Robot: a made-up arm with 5 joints.
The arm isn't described. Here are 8 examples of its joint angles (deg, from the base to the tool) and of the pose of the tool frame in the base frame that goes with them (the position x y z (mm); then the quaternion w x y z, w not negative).
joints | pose
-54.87 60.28 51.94 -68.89 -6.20 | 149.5 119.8 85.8 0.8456 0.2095 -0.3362 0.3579
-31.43 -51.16 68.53 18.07 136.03 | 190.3 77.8 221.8 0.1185 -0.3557 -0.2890 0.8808
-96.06 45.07 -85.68 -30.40 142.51 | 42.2 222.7 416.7 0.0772 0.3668 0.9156 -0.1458
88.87 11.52 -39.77 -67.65 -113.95 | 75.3 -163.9 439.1 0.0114 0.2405 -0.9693 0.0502
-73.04 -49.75 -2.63 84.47 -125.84 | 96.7 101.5 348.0 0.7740 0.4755 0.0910 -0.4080
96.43 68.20 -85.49 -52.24 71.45 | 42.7 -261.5 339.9 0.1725 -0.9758 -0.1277 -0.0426
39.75 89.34 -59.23 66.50 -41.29 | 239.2 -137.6 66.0 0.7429 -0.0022 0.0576 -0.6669
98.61 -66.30 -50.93 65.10 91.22 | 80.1 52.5 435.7 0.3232 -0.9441 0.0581 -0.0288
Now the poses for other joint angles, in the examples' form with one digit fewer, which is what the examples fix.
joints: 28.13 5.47 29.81 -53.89 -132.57
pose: 275 -107 273 0.084 0.654 -0.482 -0.577
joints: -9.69 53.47 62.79 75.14 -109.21
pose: 71 3 167 0.397 -0.676 0.377 -0.493
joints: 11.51 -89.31 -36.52 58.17 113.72
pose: -31 24 402 0.125 -0.860 -0.472 0.148
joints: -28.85 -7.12 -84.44 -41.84 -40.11
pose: 54 -5 483 0.367 -0.544 0.753 -0.045
